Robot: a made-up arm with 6 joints. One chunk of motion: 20 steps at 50 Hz.
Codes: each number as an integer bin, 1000 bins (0 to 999) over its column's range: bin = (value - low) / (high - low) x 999, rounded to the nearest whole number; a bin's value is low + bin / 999 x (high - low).
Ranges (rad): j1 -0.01..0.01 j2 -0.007..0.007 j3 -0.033..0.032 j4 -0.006..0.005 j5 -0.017..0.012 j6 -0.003..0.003
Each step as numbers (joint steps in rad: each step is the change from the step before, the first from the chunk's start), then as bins.
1 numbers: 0.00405 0.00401 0.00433 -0.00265 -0.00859 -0.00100
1 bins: 702 786 574 304 290 333
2 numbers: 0.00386 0.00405 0.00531 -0.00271 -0.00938 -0.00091
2 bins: 692 788 589 299 262 348
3 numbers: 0.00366 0.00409 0.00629 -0.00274 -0.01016 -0.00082
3 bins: 682 791 604 296 236 363
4 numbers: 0.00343 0.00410 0.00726 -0.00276 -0.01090 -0.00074
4 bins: 671 792 619 294 210 376
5 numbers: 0.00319 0.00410 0.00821 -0.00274 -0.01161 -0.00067
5 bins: 659 792 633 296 186 388
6 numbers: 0.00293 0.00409 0.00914 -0.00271 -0.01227 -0.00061
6 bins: 646 791 648 299 163 398
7 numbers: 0.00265 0.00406 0.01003 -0.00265 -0.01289 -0.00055
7 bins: 632 789 661 304 142 408
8 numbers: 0.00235 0.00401 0.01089 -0.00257 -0.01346 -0.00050
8 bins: 617 786 675 312 122 416
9 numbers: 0.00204 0.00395 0.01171 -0.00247 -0.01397 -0.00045
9 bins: 601 781 687 321 104 425
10 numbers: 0.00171 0.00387 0.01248 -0.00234 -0.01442 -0.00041
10 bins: 585 776 699 332 89 431
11 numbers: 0.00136 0.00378 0.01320 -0.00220 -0.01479 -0.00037
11 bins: 567 769 710 345 76 438
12 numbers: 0.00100 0.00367 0.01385 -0.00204 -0.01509 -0.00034
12 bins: 549 761 720 360 66 443
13 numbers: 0.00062 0.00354 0.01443 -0.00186 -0.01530 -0.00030
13 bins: 530 752 729 376 59 450
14 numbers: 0.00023 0.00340 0.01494 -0.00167 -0.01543 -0.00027
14 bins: 511 742 737 393 54 455
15 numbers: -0.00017 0.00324 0.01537 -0.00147 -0.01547 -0.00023
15 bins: 491 731 743 411 53 461
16 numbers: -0.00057 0.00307 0.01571 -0.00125 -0.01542 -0.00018
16 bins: 471 719 749 431 54 470
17 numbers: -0.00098 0.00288 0.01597 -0.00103 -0.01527 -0.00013
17 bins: 451 705 753 451 60 478
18 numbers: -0.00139 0.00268 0.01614 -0.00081 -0.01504 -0.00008
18 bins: 430 691 755 471 68 486
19 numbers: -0.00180 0.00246 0.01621 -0.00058 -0.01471 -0.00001
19 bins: 410 675 756 492 79 498
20 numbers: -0.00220 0.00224 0.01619 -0.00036 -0.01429 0.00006
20 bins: 390 659 756 512 93 509
